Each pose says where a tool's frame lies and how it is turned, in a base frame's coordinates. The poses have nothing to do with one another.
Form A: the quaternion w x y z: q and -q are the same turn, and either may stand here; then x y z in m.
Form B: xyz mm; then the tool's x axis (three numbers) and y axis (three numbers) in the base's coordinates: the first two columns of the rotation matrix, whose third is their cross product. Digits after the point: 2 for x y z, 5 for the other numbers.
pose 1, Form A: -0.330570 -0.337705 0.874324 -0.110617 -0.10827 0.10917 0.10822
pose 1, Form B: -108.27 109.17 108.22 -0.55336 -0.51739 0.65276 -0.66366 0.74744 0.02984
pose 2, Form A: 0.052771 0.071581 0.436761 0.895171 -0.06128 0.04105 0.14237
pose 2, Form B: -61.28 41.05 142.37 -0.98418 0.15701 0.08206 -0.03195 -0.61291 0.78951
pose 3, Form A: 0.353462 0.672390 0.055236 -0.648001 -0.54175 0.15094 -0.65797
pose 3, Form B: -541.75 150.94 -657.97 0.15409 -0.38381 -0.91047 0.53237 -0.74403 0.40374
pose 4, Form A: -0.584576 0.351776 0.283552 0.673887 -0.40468 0.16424 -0.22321
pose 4, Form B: -404.68 164.24 -223.21 -0.06905 -0.58838 0.80563 0.98737 -0.15574 -0.02912
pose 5, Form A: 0.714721 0.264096 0.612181 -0.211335 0.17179 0.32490 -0.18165
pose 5, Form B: 171.79 324.90 -181.65 0.16114 0.02126 -0.98670 0.62544 0.77118 0.11876
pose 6, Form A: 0.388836 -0.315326 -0.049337 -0.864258 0.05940 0.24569 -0.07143
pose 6, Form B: 59.40 245.69 -71.43 -0.49875 -0.64099 0.58341 0.70322 -0.69274 -0.15994
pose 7, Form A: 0.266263 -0.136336 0.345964 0.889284 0.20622 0.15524 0.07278
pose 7, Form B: 206.22 155.24 72.78 -0.82103 0.37923 -0.42672 -0.56790 -0.61883 0.54272
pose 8, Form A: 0.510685 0.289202 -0.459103 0.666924 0.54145 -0.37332 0.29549
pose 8, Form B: 541.45 -373.32 295.49 -0.31113 0.41563 0.85467 -0.94672 -0.05685 -0.31699
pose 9, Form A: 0.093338 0.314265 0.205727 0.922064 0.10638 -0.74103 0.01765
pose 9, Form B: 106.38 -741.03 17.65 -0.78505 0.30143 0.54114 -0.04282 -0.89793 0.43805
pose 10, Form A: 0.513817 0.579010 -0.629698 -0.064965 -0.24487 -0.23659 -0.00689
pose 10, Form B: -244.87 -236.59 -6.89 0.19852 -0.79596 0.57187 -0.66244 0.32105 0.67683
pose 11, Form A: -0.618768 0.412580 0.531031 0.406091 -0.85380 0.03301 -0.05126
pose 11, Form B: -853.80 33.01 -51.26 0.10619 -0.06437 0.99226 0.94074 0.32974 -0.07929
